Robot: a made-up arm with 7 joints. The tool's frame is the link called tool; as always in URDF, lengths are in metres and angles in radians.
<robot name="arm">
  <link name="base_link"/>
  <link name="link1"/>
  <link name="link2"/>
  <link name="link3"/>
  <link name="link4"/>
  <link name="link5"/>
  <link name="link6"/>
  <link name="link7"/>
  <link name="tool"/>
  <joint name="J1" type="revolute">
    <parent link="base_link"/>
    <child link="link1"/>
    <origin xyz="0.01 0.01 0.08" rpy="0 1.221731 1.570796"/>
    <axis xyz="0 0 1"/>
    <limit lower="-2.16" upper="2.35"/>
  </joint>
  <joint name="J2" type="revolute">
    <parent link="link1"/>
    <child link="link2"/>
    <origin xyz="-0.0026 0.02 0.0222" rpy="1.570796 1.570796 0"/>
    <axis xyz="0 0 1"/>
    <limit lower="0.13" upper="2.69"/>
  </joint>
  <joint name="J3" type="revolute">
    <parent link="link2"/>
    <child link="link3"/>
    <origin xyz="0.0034 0.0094 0.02" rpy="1.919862 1.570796 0"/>
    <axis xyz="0 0 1"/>
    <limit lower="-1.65" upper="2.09"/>
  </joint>
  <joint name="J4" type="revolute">
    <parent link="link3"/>
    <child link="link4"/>
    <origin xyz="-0.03 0 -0.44" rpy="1.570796 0 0"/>
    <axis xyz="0 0 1"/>
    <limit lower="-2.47" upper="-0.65"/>
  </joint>
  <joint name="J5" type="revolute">
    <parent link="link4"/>
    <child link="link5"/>
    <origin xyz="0.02 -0.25 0" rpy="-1.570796 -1.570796 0"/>
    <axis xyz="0 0 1"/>
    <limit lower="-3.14" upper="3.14"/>
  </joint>
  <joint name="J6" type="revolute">
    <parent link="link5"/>
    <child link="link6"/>
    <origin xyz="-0.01 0.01 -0.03" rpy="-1.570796 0 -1.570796"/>
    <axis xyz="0 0 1"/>
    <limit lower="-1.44" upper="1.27"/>
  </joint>
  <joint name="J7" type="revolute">
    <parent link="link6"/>
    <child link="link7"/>
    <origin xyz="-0.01 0 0.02" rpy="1.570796 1.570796 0"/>
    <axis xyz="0 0 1"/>
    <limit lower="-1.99" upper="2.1"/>
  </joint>
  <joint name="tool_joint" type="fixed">
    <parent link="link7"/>
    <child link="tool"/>
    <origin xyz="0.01 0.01 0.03" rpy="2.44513 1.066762 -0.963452"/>
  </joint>
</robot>
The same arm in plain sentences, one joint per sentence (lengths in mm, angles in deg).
The arm has seven revolute joints in a row. What follows holds with every joint at zero, and every direction is one of the base frame's. The first joint sits 10 mm along +x and 10 mm along +y and 80 mm along +z from the base frame's origin and turns about the direction (0, 0.9397, 0.342), from -123.76 to 134.65 deg. The second joint sits 20 mm along -x and 20 mm along +y and 10 mm along +z from the first joint and turns about +x, from 7.45 to 154.13 deg. The third joint sits 20 mm along +x and 10 mm along -z from the second joint and turns about +z, from -94.54 to 119.75 deg. The fourth joint sits 30 mm along +x and 440 mm along -z from the third joint and turns about +y, from -141.52 to -37.24 deg. The fifth joint sits 20 mm along -x and 250 mm along -z from the fourth joint and turns about +z, from -179.91 to 179.91 deg. The sixth joint sits 10 mm along -x and 10 mm along -y and 30 mm along -z from the fifth joint and turns about +y, from -82.51 to 72.77 deg. The seventh joint sits 10 mm along -x and 20 mm along +y from the sixth joint and turns about +z, from -114.02 to 120.32 deg. The tool frame, which is the frame that the pose is given for, sits 10 mm along +x and 10 mm along -y and 30 mm along +z from the seventh joint; its axes are the base frame's turned by roll 140.1, pitch 61.12 and yaw -145.2 deg (as in URDF: about the fixed x, then y, then z).
